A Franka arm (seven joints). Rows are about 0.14 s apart.
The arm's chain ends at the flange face. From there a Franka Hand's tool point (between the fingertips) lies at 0.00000 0.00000 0.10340 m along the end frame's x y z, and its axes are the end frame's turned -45 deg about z.
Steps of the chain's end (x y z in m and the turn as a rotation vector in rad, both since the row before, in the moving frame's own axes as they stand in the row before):
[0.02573 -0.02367 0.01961 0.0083 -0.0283 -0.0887]
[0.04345 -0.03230 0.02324 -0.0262 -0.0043 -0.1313]
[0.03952 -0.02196 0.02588 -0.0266 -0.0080 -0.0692]
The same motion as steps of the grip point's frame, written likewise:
[0.03335 -0.00115 0.01957 0.0259 -0.0141 -0.0887]
[0.05144 0.00963 0.02320 -0.0155 -0.0216 -0.1313]
[0.04099 0.01386 0.02584 -0.0132 -0.0245 -0.0692]

